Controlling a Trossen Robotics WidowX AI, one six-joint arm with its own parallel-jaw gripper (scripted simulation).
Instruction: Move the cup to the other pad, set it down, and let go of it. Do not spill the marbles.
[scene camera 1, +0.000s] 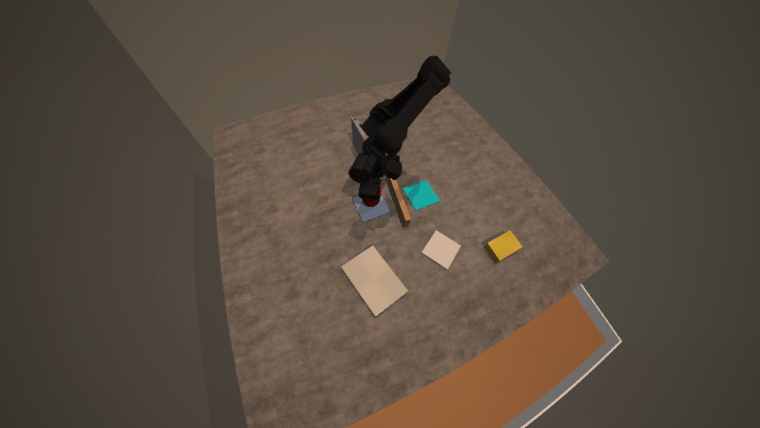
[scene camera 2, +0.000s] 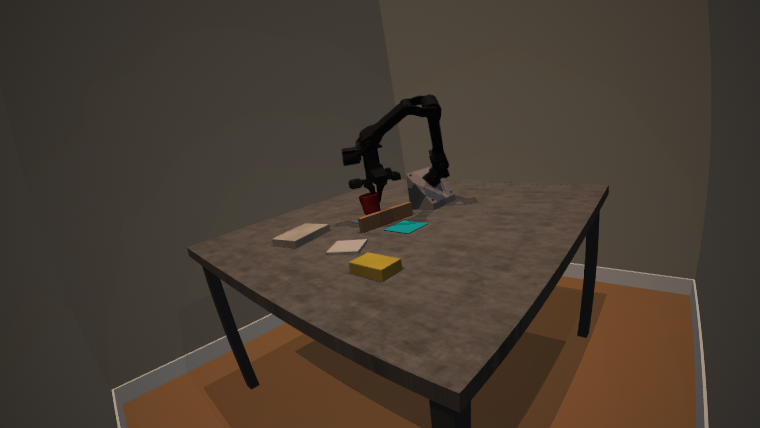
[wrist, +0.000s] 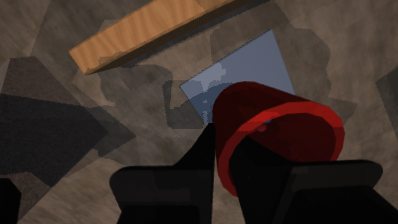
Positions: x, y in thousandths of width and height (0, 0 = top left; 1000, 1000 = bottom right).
In view: the gripper (scene camera 2: 498, 473), a small beige tile (scene camera 1: 582, 585), a yellow block (scene camera 2: 498, 625), a large beige slab (scene camera 1: 499, 672), a wooden bar (scene camera 2: 498, 513) and a grey-blue pad (wrist: 655, 270).
The large beige slab is seen too in scene camera 2 (scene camera 2: 394, 553). The gripper shows as well in scene camera 1 (scene camera 1: 490, 438) and in the wrist view (wrist: 546, 574). The wrist view misses the small beige tile: it is out of frame. The wrist view misses the yellow block: it is out of frame.
